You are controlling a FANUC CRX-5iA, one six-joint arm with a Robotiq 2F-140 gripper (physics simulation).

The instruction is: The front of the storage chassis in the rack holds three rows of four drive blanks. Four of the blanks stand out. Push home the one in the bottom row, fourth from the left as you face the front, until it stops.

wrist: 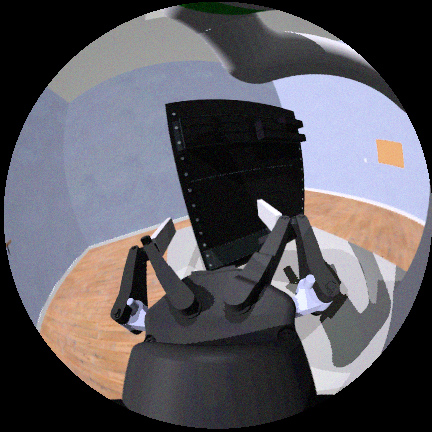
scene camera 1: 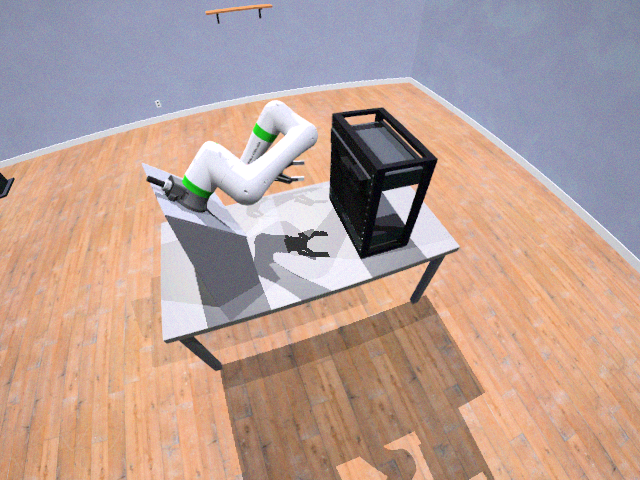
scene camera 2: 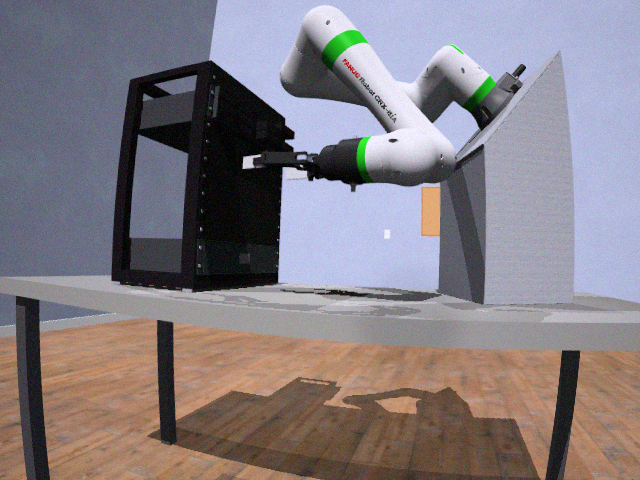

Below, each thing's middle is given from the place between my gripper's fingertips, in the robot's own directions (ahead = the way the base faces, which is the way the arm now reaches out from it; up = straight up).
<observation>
Right now the black rack (scene camera 2: 231, 224) is 26 cm to the right of my hand and 25 cm ahead of it.
</observation>
